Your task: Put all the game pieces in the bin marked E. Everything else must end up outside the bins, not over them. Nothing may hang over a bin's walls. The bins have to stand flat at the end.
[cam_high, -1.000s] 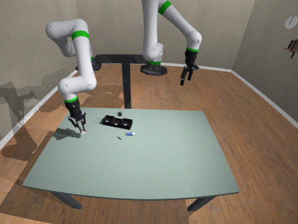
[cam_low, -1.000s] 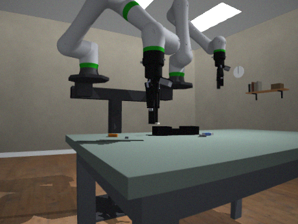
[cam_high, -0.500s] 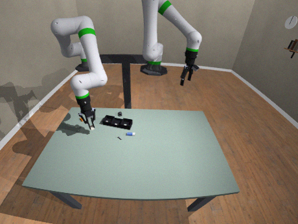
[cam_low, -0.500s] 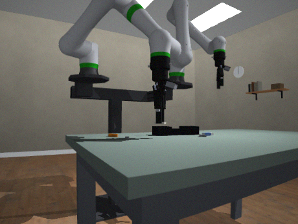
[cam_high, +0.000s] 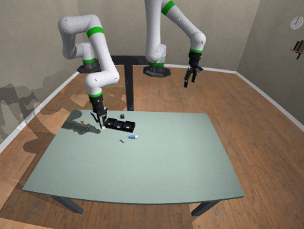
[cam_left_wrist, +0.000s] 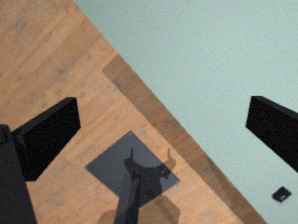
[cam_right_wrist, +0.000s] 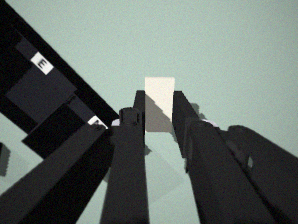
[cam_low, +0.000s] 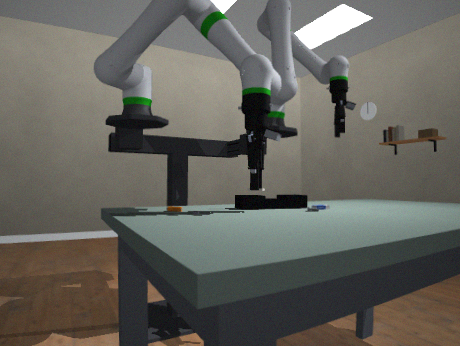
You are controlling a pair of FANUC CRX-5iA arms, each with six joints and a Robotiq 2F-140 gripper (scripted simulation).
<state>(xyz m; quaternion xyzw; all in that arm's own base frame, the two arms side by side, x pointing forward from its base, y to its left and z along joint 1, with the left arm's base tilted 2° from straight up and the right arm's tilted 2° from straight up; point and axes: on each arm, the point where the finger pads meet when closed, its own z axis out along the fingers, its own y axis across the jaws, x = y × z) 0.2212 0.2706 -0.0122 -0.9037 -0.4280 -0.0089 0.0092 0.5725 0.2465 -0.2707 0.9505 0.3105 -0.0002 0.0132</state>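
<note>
The joined black bins lies 90 mm behind my right hand, 110 mm to the left of it and 80 mm below it. Also, from my right hand: grey hex nut: 20 mm ahead, 210 mm to the right, 100 mm below; then white domino: 30 mm below; then grey bolt: 60 mm ahead, 170 mm to the left, 100 mm below.
</note>
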